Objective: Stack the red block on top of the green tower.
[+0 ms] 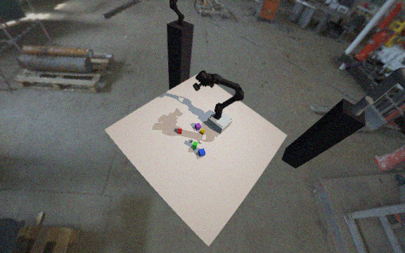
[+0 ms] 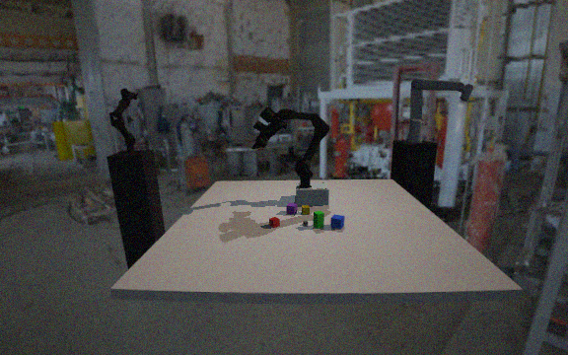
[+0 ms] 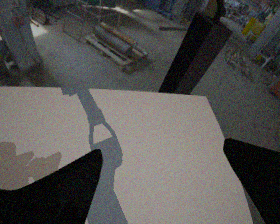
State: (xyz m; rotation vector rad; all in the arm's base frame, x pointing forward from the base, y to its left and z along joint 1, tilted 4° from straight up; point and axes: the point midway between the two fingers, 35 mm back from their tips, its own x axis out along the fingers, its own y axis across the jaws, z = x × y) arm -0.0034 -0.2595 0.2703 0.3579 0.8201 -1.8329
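My gripper tip is now 36 cm short of the red block, 32 cm above it and 8 cm to the right of it. The rest, counted from my gripper tip: small grey piece 37 cm ahead, 33 cm below, 23 cm to the left; then purple block 31 cm below, 21 cm ahead, 18 cm to the left; then yellow block 32 cm below, 25 cm to the left, 23 cm ahead.
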